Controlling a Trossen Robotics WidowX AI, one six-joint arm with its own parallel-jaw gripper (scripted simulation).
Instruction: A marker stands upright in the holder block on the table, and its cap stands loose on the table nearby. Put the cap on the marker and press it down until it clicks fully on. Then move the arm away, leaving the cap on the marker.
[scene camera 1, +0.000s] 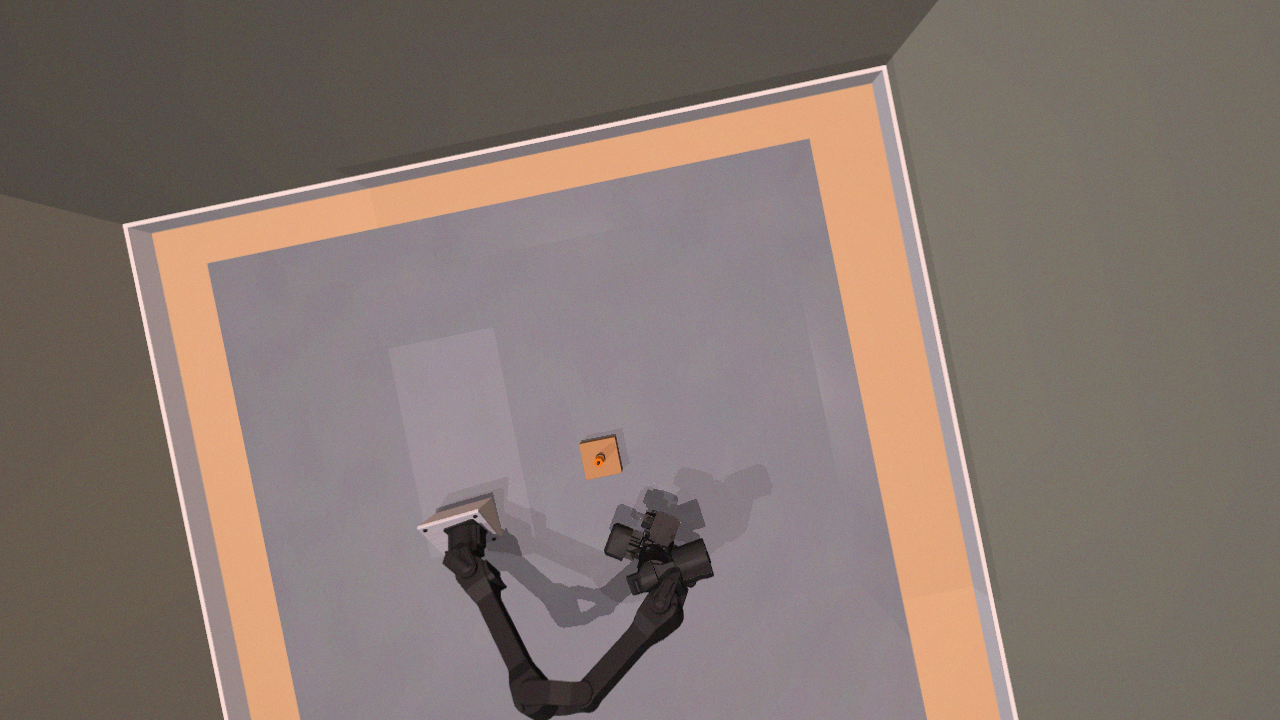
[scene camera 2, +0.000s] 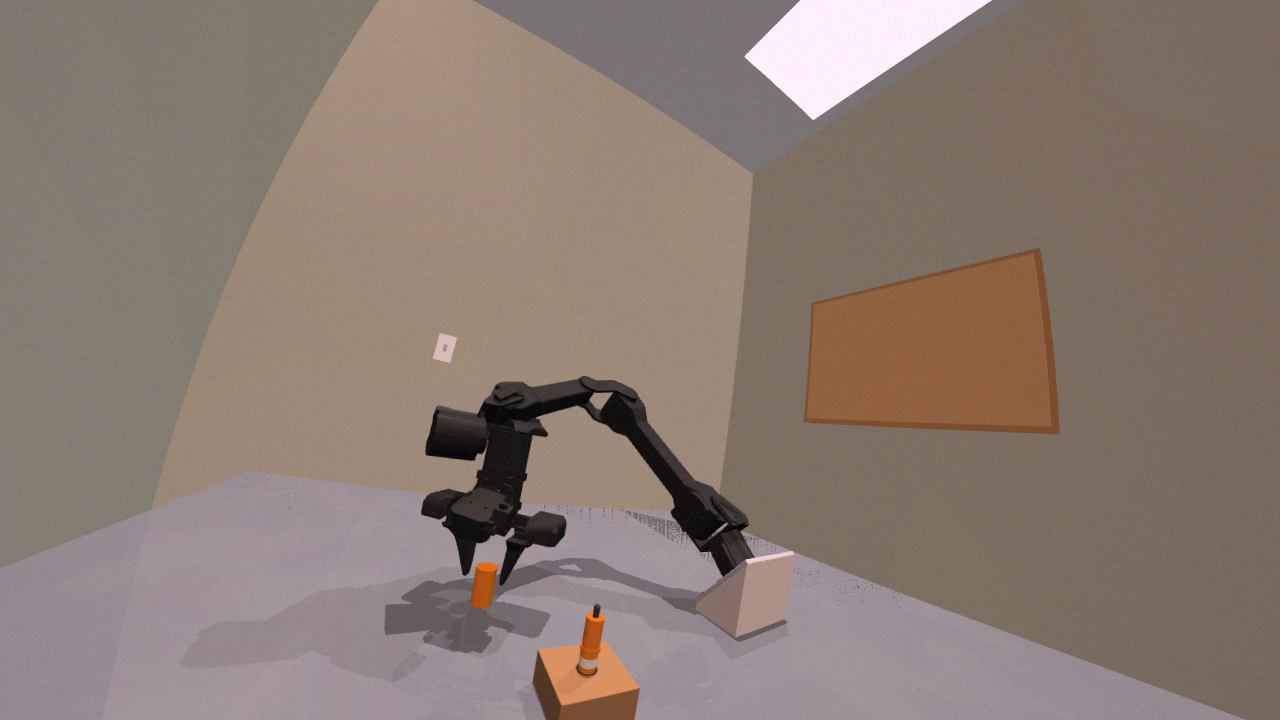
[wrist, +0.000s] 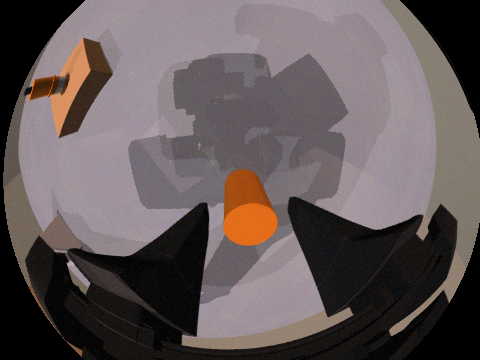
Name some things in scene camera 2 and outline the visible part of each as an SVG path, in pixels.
The gripper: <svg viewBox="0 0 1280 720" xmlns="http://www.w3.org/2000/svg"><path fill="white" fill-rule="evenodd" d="M484 462L483 468L477 472L476 478L478 479L472 491L464 493L447 488L430 493L423 501L421 513L423 516L439 520L444 516L446 517L446 521L442 522L442 525L455 536L460 566L465 576L469 574L472 567L471 564L477 543L485 543L491 535L504 537L509 533L510 529L515 528L514 535L505 541L507 551L499 580L500 585L504 585L525 548L529 548L532 544L549 548L558 545L558 542L566 533L566 519L562 515L540 511L533 516L518 514L517 511L522 507L522 502L520 502L521 491L524 481L527 479L526 468L503 468Z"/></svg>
An orange cap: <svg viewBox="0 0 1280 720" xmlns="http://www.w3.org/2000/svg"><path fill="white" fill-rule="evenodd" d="M494 563L483 562L478 563L476 566L470 600L471 605L475 608L487 608L492 604L491 600L498 570Z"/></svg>
